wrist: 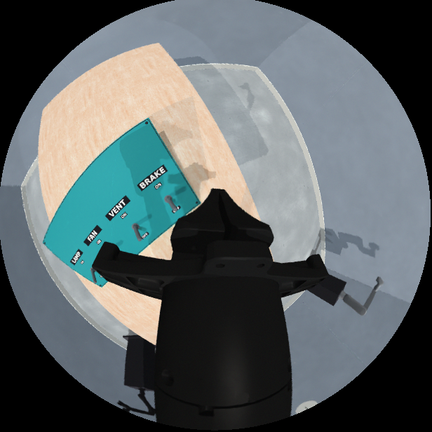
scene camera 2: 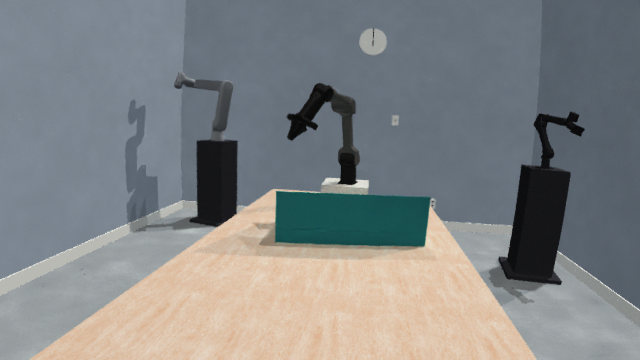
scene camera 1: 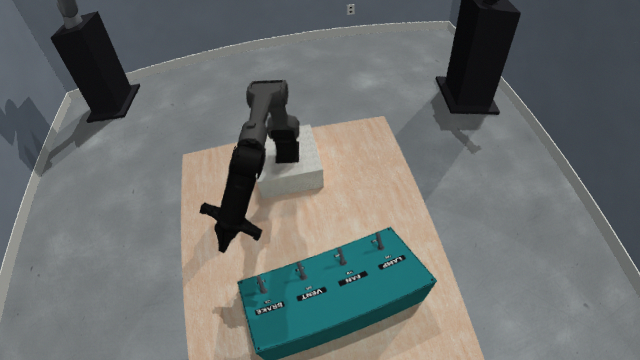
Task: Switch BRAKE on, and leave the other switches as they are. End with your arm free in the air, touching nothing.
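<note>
A teal switch box (scene camera 1: 340, 305) (scene camera 2: 350, 220) (wrist: 95, 195) stands on the table. Its BRAKE lever (scene camera 1: 262, 285) (wrist: 172, 203) is at the end nearest my gripper and leans to the OFF side, away from the BRAKE label (scene camera 1: 269, 308) (wrist: 152, 178). The VENT lever (scene camera 1: 302, 271), FAN lever (scene camera 1: 342, 257) and LAMP lever (scene camera 1: 380, 242) lean the same way. In the wrist view the FAN lever is hidden behind my gripper. My gripper (scene camera 1: 223, 249) (scene camera 2: 291, 138) (wrist: 216, 197) is shut and empty. It hangs in the air above and beside the BRAKE end, touching nothing.
My arm's base stands on a pale block (scene camera 1: 292, 185) (scene camera 2: 345, 187) at the far end of the wooden table (scene camera 1: 360, 175) (scene camera 2: 300, 300). Two black pedestals (scene camera 1: 92, 65) (scene camera 1: 477, 60) with other arms stand on the floor, away from the table.
</note>
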